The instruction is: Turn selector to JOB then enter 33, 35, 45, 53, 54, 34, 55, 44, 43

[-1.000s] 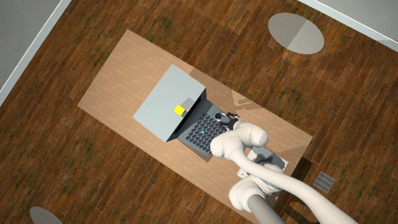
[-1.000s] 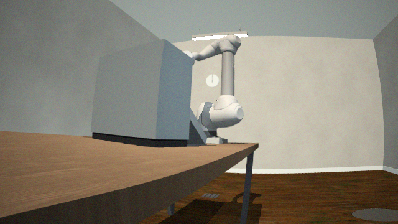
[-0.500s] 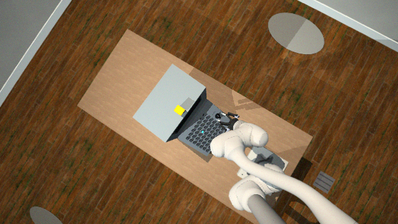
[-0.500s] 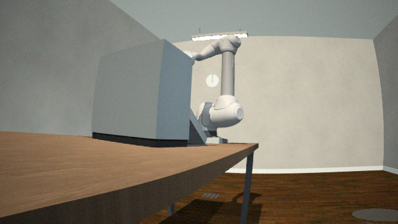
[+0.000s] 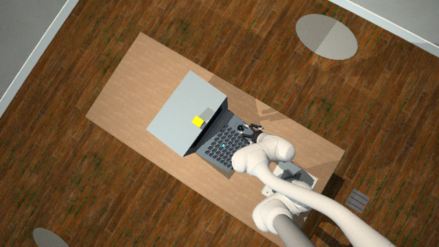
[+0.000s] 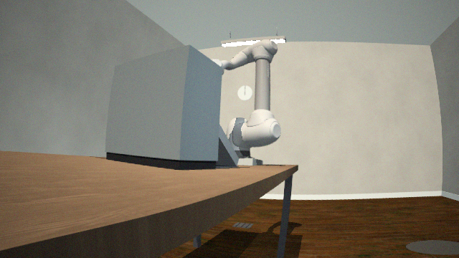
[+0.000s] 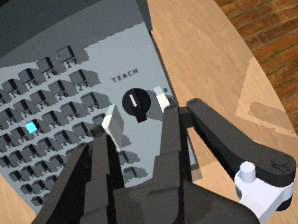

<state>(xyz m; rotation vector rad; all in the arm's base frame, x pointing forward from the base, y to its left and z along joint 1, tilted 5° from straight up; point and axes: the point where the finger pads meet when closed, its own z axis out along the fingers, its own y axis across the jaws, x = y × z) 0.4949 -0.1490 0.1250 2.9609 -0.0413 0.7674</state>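
Right now the selector knob is 40 mm below my hand and 30 mm ahead of it. Also, from my hand: keypad: 110 mm to the left, 90 mm below, 50 mm ahead.
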